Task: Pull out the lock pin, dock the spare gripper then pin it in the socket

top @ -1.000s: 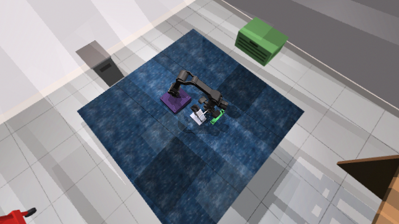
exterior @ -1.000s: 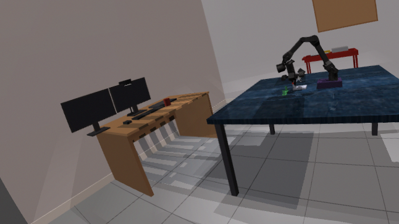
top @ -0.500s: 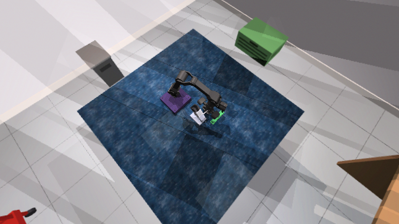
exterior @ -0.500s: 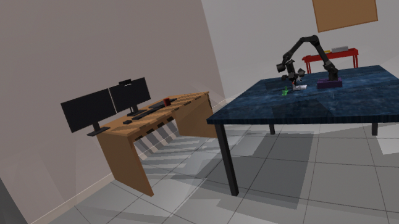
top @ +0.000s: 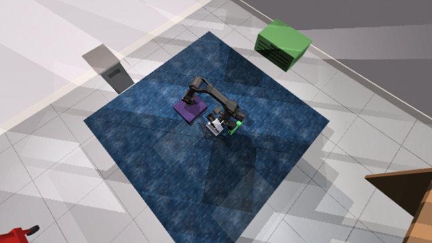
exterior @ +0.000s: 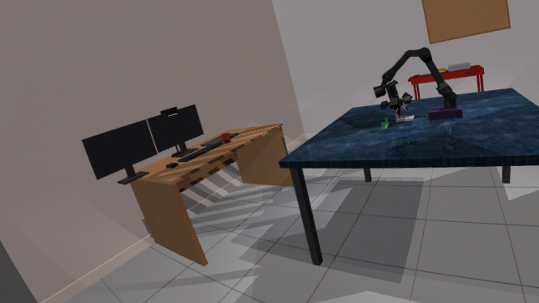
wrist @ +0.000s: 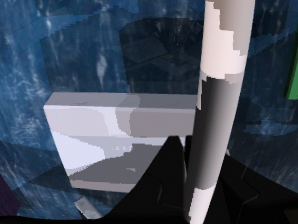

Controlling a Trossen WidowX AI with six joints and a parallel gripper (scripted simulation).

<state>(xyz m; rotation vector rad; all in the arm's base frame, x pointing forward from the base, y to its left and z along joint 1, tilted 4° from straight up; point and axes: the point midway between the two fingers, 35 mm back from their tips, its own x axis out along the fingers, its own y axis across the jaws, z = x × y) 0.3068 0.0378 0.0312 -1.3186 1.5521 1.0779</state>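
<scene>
My gripper tip is 40 mm to the left of the mount and 10 mm past it. Round my gripper tip: spare gripper: 70 mm above, 40 mm to the right, 30 mm behind; green rest: 80 mm ahead, 60 mm to the left, 30 mm below.
</scene>
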